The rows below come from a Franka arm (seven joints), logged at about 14 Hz.
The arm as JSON. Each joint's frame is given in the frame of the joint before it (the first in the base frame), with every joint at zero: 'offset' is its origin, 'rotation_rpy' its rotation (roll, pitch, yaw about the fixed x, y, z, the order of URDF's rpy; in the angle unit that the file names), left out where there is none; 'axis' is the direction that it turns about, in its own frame. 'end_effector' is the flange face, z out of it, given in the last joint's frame.
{
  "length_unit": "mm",
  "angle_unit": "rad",
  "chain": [
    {
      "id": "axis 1",
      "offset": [
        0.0,
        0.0,
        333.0
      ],
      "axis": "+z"
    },
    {
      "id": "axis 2",
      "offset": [
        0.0,
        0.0,
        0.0
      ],
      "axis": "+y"
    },
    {
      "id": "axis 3",
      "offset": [
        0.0,
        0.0,
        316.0
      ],
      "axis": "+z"
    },
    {
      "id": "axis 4",
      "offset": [
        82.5,
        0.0,
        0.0
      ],
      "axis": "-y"
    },
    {
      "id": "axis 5",
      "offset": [
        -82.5,
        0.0,
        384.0
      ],
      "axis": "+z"
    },
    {
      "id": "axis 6",
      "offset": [
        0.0,
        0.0,
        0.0
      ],
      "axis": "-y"
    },
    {
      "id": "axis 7",
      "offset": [
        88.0,
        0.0,
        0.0
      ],
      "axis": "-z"
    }
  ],
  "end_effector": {
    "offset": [
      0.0,
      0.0,
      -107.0
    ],
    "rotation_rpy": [
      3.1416,
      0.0,
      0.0
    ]
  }
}
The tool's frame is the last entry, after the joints.
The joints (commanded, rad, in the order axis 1, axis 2, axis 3, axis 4, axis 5, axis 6, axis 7), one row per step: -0.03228 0.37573 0.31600 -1.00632 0.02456 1.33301 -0.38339; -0.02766 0.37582 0.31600 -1.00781 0.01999 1.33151 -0.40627; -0.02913 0.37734 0.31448 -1.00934 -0.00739 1.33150 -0.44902; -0.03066 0.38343 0.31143 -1.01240 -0.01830 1.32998 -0.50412; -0.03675 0.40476 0.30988 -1.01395 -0.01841 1.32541 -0.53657; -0.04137 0.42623 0.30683 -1.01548 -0.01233 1.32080 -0.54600; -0.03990 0.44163 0.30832 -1.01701 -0.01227 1.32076 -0.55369; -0.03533 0.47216 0.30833 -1.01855 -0.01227 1.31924 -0.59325; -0.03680 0.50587 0.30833 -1.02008 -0.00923 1.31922 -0.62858; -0.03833 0.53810 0.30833 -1.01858 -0.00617 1.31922 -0.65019
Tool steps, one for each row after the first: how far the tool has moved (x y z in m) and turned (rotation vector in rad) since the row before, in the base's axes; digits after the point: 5 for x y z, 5 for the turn. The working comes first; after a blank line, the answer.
Tool pose at each row, in the base's axes (x y z in m, rotation vector in rad; the steps are taken from these numbers as rounded here): 0.61862 0.13232 0.64770 -2.84263 -0.96353 0.03505; 0.61807 0.13470 0.64678 -2.83327 -1.00266 0.03833; 0.61988 0.12990 0.64468 -2.84004 -1.05946 0.04294; 0.62260 0.12633 0.63914 -2.82064 -1.13063 0.05629; 0.62945 0.12157 0.62474 -2.79674 -1.16082 0.09194; 0.63577 0.11773 0.61014 -2.77986 -1.15819 0.12784; 0.63961 0.11929 0.59982 -2.76605 -1.16880 0.14993; 0.64671 0.12200 0.57955 -2.72372 -1.22079 0.19109; 0.65469 0.12122 0.55715 -2.68152 -1.25562 0.23151; 0.66173 0.12023 0.53681 -2.64920 -1.27142 0.26602

-0.00055 0.00238 -0.00092 -0.00358 -0.00091 0.02673; 0.00181 -0.00480 -0.00210 -0.02409 -0.00797 0.03423; 0.00272 -0.00357 -0.00554 -0.00875 0.00319 0.04879; 0.00685 -0.00476 -0.01440 0.00128 0.02460 0.02532; 0.00632 -0.00384 -0.01460 0.00506 0.02799 0.00356; 0.00384 0.00156 -0.01032 0.00197 0.01623 0.01062; 0.00710 0.00271 -0.02027 0.00677 0.03009 0.04388; 0.00798 -0.00078 -0.02240 0.01068 0.03279 0.03352; 0.00704 -0.00099 -0.02034 0.00944 0.02948 0.01934
